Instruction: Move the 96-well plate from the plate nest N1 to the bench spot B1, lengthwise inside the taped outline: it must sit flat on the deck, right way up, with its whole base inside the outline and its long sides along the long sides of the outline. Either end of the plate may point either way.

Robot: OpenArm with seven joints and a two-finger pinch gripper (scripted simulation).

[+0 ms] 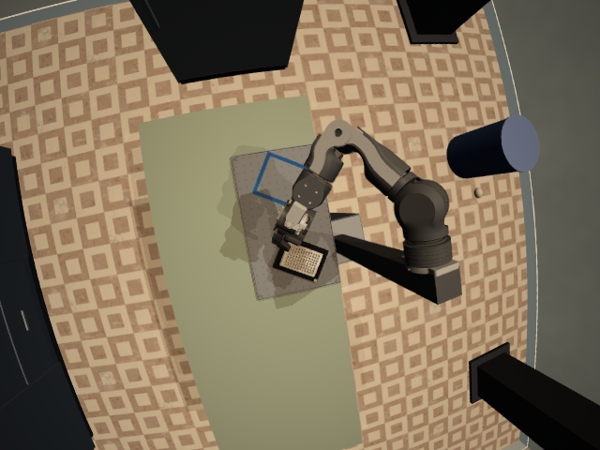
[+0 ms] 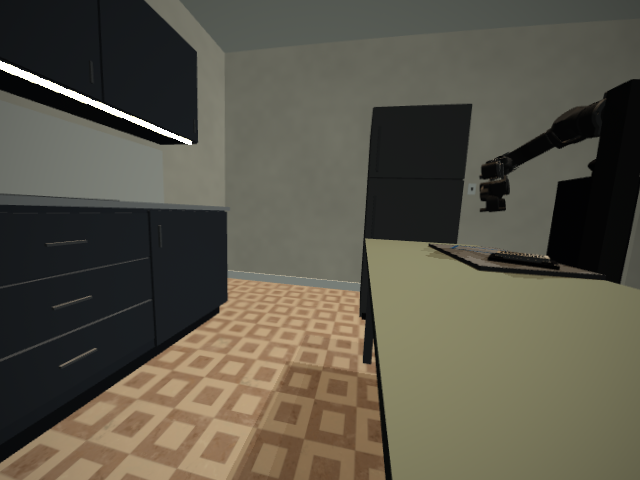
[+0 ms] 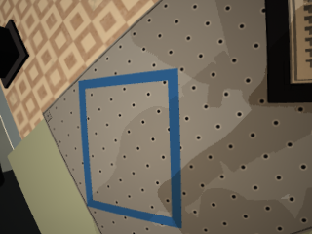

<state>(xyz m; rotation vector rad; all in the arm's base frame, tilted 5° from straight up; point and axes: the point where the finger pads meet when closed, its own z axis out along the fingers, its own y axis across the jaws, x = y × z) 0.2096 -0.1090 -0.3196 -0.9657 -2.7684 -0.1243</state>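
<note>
Right now the cream 96-well plate is 14 cm to the left of my hand, 13 cm below it and 2 cm behind it. The rest, counted from my hand: black plate nest N1: 15 cm below, 14 cm to the left, 2 cm behind.
</note>
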